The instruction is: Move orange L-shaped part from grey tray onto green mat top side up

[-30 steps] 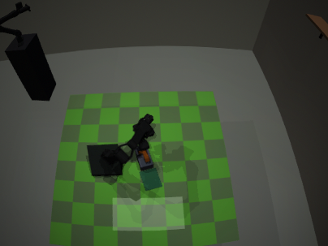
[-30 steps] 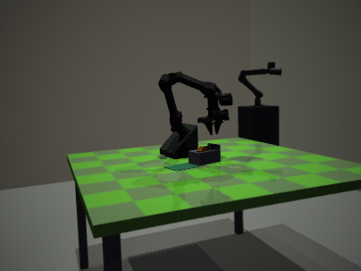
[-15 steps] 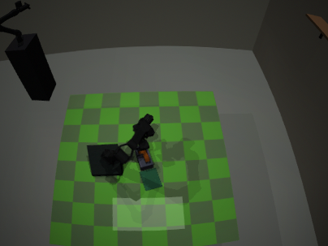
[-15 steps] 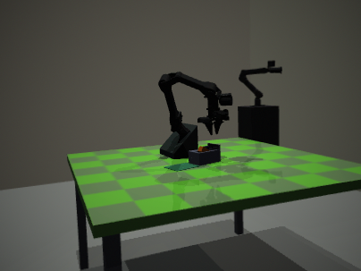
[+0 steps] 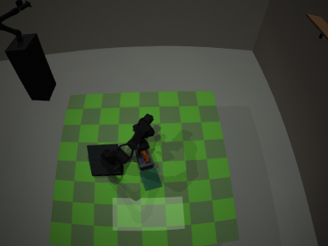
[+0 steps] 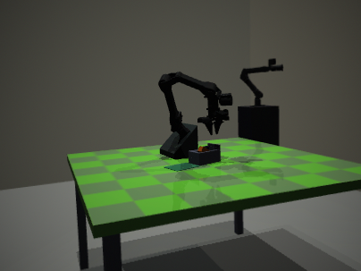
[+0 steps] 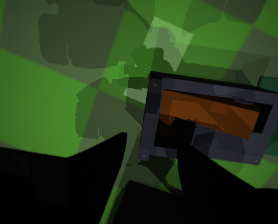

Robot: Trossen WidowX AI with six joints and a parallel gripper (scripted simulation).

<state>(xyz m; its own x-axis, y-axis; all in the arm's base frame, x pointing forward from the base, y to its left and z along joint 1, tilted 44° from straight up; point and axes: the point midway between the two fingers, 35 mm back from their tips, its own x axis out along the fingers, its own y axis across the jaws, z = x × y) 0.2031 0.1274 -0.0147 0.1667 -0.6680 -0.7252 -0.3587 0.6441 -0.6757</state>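
My gripper tip is now 100 mm above the orange L-shaped part, 50 mm to the left of it and 10 mm short of it. From my gripper tip the other things lie so: green mat 210 mm to the right, 160 mm below, 70 mm ahead.
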